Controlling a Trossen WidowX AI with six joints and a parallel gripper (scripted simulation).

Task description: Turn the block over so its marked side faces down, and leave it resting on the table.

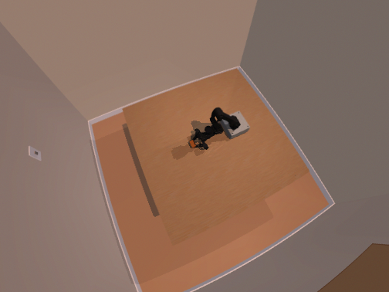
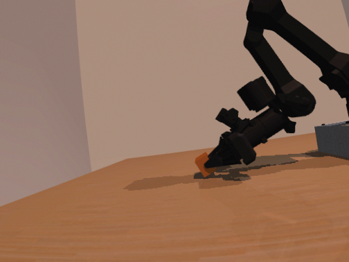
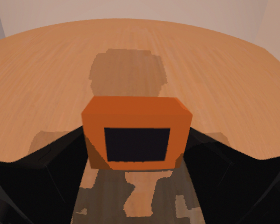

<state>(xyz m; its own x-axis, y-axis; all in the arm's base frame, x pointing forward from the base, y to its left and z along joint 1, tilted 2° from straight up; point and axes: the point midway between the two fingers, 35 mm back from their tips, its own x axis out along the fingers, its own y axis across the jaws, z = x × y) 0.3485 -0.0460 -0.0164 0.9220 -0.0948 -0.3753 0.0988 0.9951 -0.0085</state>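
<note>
Right now the orange block is 1 cm behind my gripper tip.
</note>
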